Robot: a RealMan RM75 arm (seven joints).
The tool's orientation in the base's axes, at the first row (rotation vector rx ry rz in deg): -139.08, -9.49, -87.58
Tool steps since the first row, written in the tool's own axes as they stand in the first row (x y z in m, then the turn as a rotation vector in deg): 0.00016, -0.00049, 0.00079, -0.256, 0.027, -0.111; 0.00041, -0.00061, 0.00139, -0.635, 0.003, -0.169; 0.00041, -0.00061, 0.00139, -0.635, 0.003, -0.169; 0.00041, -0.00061, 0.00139, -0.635, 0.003, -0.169; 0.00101, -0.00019, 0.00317, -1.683, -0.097, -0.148; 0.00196, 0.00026, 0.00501, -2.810, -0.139, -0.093; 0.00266, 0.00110, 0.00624, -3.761, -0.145, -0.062; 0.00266, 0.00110, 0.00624, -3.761, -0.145, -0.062; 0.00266, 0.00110, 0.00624, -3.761, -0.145, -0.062; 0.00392, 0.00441, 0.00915, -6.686, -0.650, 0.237; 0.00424, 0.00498, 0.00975, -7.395, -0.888, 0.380; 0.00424, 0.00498, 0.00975, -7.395, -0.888, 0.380
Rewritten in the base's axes. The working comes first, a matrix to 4 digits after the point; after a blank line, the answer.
The tool's axes in the first row as the columns of a matrix, in the base's axes (used below as rounded here):
0.4376, 0.2366, 0.8675
-0.0453, -0.9577, 0.2841
0.8980, -0.1637, -0.4084

0.00064, 0.00069, -0.00010, -0.202, -0.046, -0.189; 0.00124, 0.00096, -0.00010, -0.424, -0.022, -0.502; 0.00124, 0.00096, -0.00010, -0.424, -0.022, -0.502; 0.00124, 0.00096, -0.00010, -0.424, -0.022, -0.502; 0.00315, 0.00104, -0.00036, -0.888, 0.127, -1.435; 0.00527, 0.00109, -0.00033, -1.343, 0.234, -2.463; 0.00684, 0.00060, -0.00034, -1.734, 0.292, -3.328; 0.00684, 0.00060, -0.00034, -1.734, 0.292, -3.328; 0.00684, 0.00060, -0.00034, -1.734, 0.292, -3.328; 0.01070, -0.00180, -0.00094, -2.874, 0.993, -5.994; 0.01149, -0.00219, -0.00099, -3.117, 1.293, -6.651; 0.01149, -0.00219, -0.00099, -3.117, 1.293, -6.651
